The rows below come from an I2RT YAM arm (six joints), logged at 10 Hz.
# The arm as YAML. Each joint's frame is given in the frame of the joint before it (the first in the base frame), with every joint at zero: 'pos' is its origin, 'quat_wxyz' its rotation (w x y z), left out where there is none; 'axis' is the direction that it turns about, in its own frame. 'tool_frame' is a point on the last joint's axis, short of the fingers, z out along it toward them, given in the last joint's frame.
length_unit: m
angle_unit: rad
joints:
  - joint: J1
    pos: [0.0, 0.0, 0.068]
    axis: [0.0, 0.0, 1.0]
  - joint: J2
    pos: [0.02, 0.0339, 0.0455]
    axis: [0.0, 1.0, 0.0]
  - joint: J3
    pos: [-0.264, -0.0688, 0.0]
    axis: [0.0, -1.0, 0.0]
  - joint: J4
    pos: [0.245, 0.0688, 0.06]
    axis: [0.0, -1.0, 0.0]
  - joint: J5
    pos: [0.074, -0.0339, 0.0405]
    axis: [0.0, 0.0, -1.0]
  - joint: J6
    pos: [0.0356, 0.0, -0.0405]
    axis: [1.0, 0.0, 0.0]
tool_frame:
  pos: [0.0, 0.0, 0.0]
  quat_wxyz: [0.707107, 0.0, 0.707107, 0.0]
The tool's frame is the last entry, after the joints.
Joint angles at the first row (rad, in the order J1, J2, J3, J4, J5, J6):
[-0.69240, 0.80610, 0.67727, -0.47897, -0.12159, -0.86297]
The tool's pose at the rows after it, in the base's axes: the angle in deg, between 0 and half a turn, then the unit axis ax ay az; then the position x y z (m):
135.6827, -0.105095, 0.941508, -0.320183, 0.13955, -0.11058, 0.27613
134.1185, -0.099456, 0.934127, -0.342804, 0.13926, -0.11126, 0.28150
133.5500, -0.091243, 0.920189, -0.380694, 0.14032, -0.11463, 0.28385
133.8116, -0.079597, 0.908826, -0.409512, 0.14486, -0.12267, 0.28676
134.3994, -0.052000, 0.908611, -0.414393, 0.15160, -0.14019, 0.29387
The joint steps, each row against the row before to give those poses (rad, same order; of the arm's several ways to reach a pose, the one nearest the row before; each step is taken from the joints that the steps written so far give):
[-0.00088, -0.00608, 0.01241, 0.01497, 0.00537, 0.01064]
[-0.00160, -0.01254, -0.00081, 0.03955, 0.01198, 0.00557]
[-0.00250, -0.00387, -0.01519, 0.07310, 0.04105, -0.00912]
[-0.01039, 0.03122, 0.00405, 0.06748, 0.03585, -0.00890]
[-0.04326, 0.08040, 0.05297, 0.02820, -0.00001, 0.01715]

